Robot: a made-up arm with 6 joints.
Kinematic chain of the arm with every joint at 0, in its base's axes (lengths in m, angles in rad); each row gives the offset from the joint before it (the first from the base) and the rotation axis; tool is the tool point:
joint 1: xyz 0 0 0.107 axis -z
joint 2: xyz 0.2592 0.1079 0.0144 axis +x
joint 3: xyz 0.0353 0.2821 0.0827 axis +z
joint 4: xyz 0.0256 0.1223 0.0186 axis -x
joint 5: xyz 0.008 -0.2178 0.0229 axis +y
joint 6: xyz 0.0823 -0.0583 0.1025 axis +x
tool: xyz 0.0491 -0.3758 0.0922
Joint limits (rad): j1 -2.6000..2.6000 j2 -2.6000..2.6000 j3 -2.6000..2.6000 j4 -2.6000..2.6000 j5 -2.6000..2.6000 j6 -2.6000..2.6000
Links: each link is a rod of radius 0.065 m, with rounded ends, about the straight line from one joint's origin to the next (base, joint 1, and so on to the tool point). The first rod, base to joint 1, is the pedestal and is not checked.
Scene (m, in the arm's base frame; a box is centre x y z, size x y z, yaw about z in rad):
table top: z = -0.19
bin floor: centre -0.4 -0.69 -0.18 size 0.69 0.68 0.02 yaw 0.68
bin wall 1: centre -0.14 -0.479 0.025 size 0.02 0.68 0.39 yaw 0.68
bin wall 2: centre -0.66 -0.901 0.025 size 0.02 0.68 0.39 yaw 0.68
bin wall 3: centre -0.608 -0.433 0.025 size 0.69 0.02 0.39 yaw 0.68
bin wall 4: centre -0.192 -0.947 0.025 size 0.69 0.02 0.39 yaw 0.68
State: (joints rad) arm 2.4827 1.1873 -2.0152 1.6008 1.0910 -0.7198
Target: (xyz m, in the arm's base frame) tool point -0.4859 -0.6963 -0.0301
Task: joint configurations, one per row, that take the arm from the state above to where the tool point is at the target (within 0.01 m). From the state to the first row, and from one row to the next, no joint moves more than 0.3 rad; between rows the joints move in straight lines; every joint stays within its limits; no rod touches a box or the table.
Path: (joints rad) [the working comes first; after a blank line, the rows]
Joints at the target: 1.8313 1.3716 -1.7124 2.0577 0.7265 -0.8974
Straight joint move there: touches bin wall 3.

1: 2.3740 1.0126 -1.8282 1.5772 1.0893 -0.7889
2: 2.2652 0.8379 -1.6413 1.5536 1.0877 -0.8580
3: 1.9833 0.8463 -1.5856 1.6563 0.9174 -0.7461
4: 1.7013 0.8547 -1.5299 1.7590 0.7471 -0.6342
5: 1.7663 1.1131 -1.6211 1.9084 0.7368 -0.7658
6: 1.8313 1.3716 -1.7124 2.0577 0.7265 -0.8974

